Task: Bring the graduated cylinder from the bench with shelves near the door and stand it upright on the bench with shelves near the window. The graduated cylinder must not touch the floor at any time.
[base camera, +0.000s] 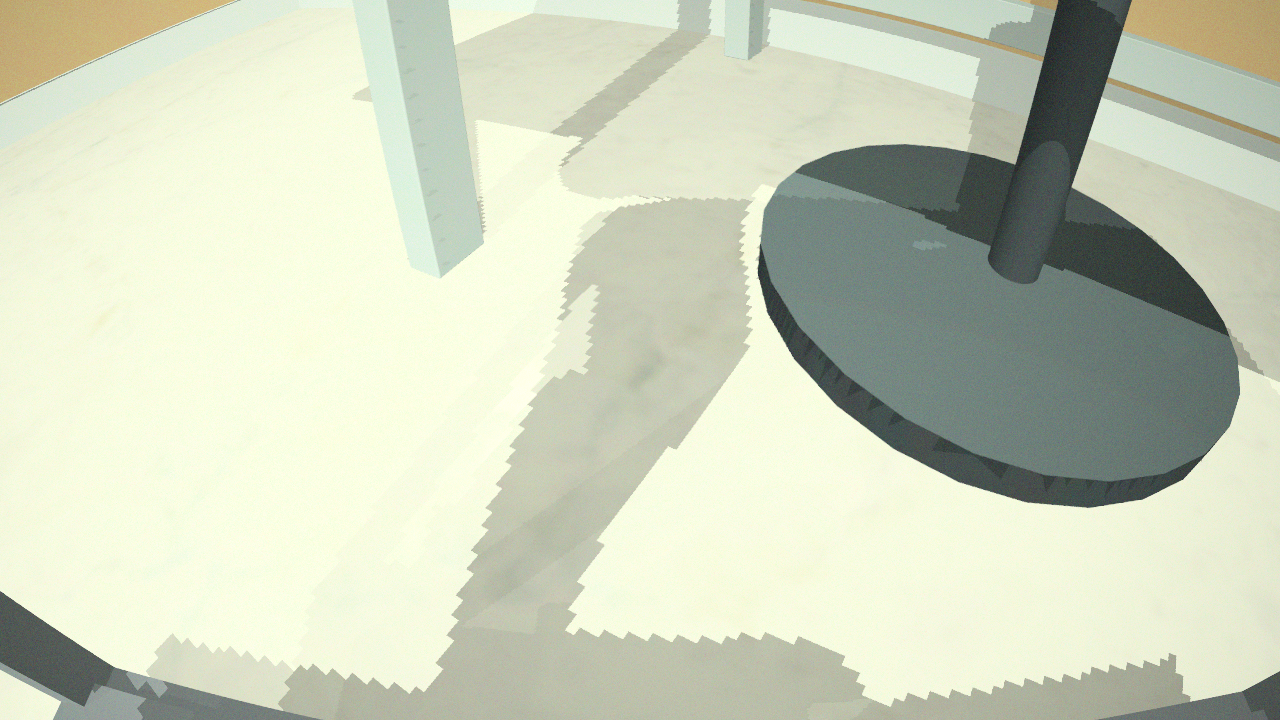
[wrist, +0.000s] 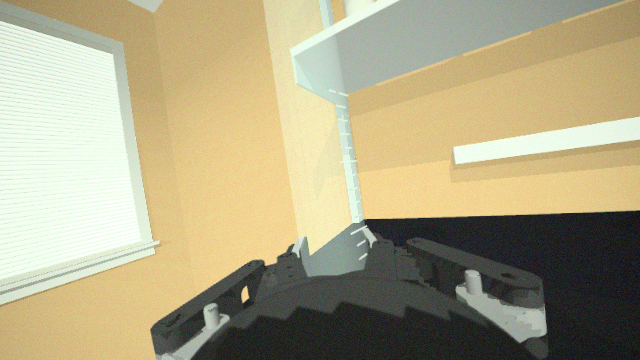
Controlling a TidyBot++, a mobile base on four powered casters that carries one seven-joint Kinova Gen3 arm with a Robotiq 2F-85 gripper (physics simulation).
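Frame: origin at the arm's base, x ahead, y left, z up, level; centimetres.
Where they show: gripper, fingertip midpoint: (wrist: 334, 244).
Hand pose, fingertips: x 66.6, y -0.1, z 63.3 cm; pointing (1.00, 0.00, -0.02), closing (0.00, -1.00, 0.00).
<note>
After its pixels a point has its place.
My gripper (wrist: 334, 244) {y -0.1, x 66.6, z 63.3 cm} is shut on the clear graduated cylinder (wrist: 339, 257) {y -0.4, x 61.0, z 64.6 cm} in the wrist view. The cylinder is see-through, so its outline is faint. White graduation marks show beside the right fingertip, and similar marks run up in front of a pale shelf upright. Its foot is hidden, so whether it touches anything below cannot be told. A black bench top (wrist: 590, 285) {y -28.9, x 72.6, z 51.8 cm} lies to the right of the gripper, below a grey-white shelf (wrist: 430, 47) {y -29.7, x 98.7, z 95.6 cm}. A window with a white blind (wrist: 65, 150) {y 129.7, x 143.8, z 101.5 cm} is on the left wall.
In the base view, a pale bench leg (base camera: 429, 143) {y 19.1, x 55.9, z -27.4 cm} stands at the upper left. The round dark base (base camera: 939, 358) {y -18.1, x 42.5, z -36.6 cm} of a post (base camera: 1065, 134) {y -28.4, x 51.9, z -22.7 cm} stands on the floor at the right. In the wrist view, a white container (wrist: 357, 6) {y -13.3, x 96.5, z 106.4 cm} stands on the shelf, and a white bar (wrist: 545, 140) {y -50.2, x 94.9, z 69.4 cm} runs along the wall.
</note>
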